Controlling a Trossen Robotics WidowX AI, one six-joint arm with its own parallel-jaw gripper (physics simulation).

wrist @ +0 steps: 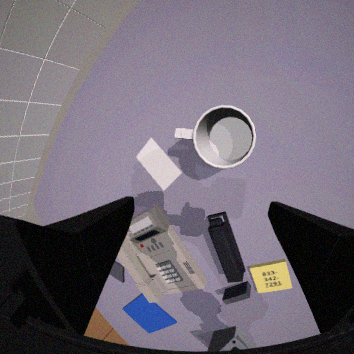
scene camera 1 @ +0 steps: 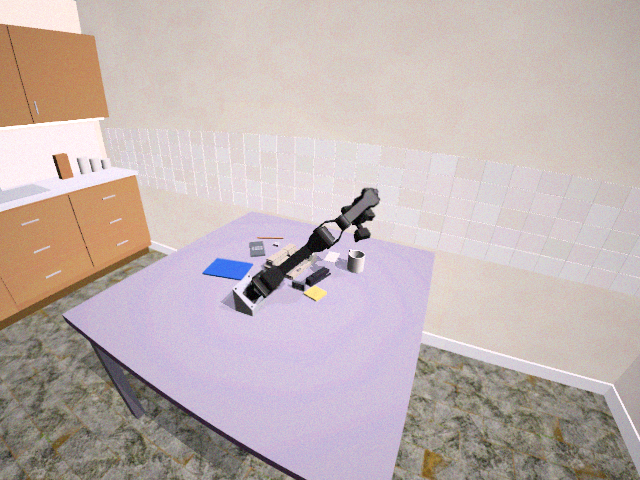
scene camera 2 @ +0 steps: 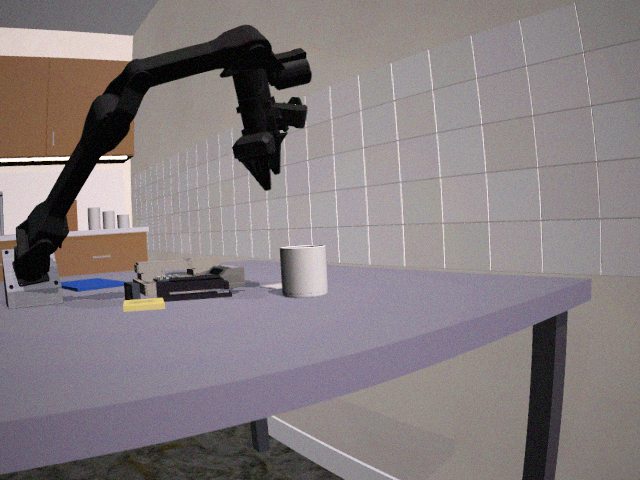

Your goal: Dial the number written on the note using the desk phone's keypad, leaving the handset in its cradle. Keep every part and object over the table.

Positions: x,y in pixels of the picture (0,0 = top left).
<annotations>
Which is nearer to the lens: the white mug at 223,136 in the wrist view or the white paper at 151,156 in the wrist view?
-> The white mug.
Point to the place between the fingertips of my gripper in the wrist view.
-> At 202,206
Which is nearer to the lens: the yellow note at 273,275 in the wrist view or the white mug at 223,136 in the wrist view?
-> The white mug.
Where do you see a blue folder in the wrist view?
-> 150,316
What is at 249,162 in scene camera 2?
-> My gripper.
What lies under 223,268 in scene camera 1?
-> A blue folder.
</annotations>
